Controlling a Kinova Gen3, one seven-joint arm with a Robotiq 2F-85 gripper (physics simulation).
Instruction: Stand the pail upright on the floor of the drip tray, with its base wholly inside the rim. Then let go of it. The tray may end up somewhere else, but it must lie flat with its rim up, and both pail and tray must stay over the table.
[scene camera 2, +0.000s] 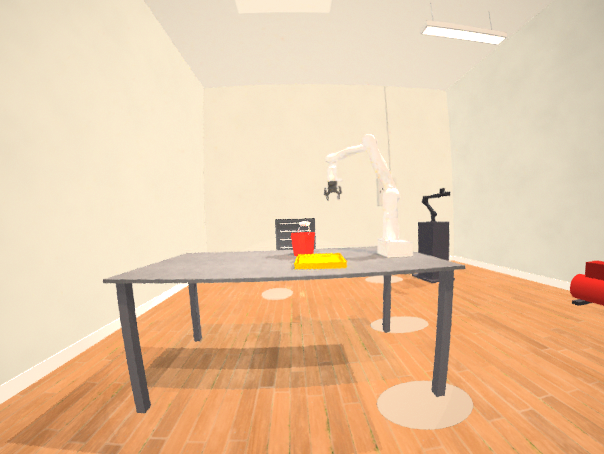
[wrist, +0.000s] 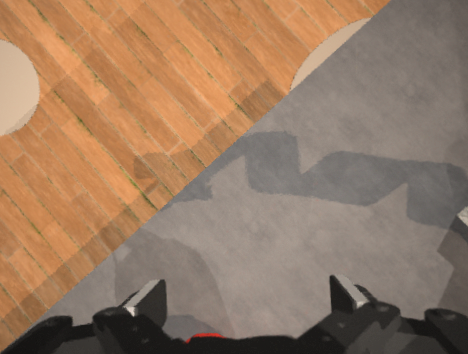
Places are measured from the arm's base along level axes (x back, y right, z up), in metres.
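Where they show: gripper, fingertip midpoint: (scene camera 2: 332, 200) (wrist: 246, 295); arm's base at its link origin: (scene camera 2: 389, 239).
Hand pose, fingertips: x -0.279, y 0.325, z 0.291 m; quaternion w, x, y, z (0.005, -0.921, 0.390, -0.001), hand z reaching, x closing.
Note:
Each offset is from my fingertips to the top centre of the thing. Level surfaces: height alone.
A red pail @[dx -0.264, dy -0.121, dz -0.153 m] (scene camera 2: 303, 244) stands upright on the table behind the drip tray, with a pale handle raised above it. A small red part of the pail (wrist: 206, 338) shows at the bottom edge of the wrist view, mostly hidden by the gripper. The yellow drip tray @[dx -0.225, dy -0.421, dz -0.355 m] (scene camera 2: 320, 265) lies flat with its rim up, near the table's front edge; it does not show in the wrist view. My gripper (scene camera 2: 332, 198) (wrist: 246, 295) is open and empty, pointing down, high above the table and a little to the right of the pail in the scene view.
The grey table @[dz -0.385 m] (scene camera 2: 225, 265) (wrist: 280, 235) carries the arm's white base (scene camera 2: 394, 248) at its back right. One table edge crosses the wrist view diagonally, with the wooden floor (wrist: 125, 100) beyond it. A dark slotted panel (scene camera 2: 283, 226) stands behind the table.

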